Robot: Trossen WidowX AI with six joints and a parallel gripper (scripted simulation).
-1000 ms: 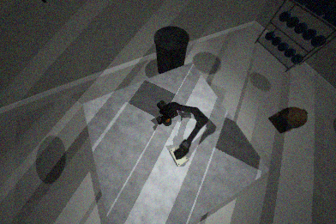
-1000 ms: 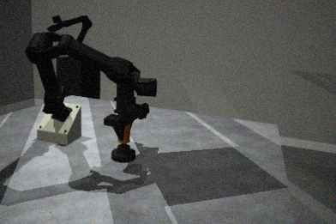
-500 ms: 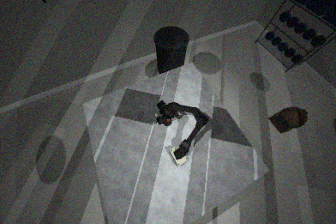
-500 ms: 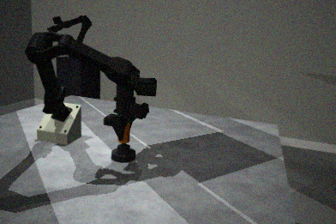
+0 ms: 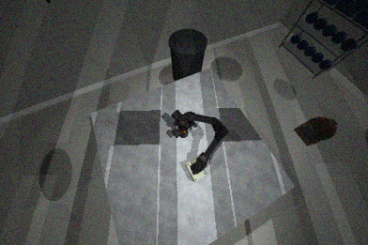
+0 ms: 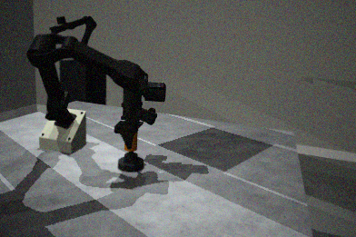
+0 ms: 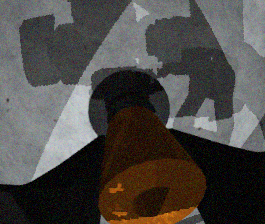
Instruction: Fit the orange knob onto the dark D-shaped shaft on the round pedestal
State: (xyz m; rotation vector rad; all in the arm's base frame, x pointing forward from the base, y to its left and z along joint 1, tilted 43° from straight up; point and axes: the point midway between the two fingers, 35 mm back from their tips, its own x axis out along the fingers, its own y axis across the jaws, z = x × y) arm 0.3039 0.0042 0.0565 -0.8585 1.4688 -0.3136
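Now: the orange knob 20 mm above my gripper tip. Round my gripper tip: round pedestal 40 mm below.
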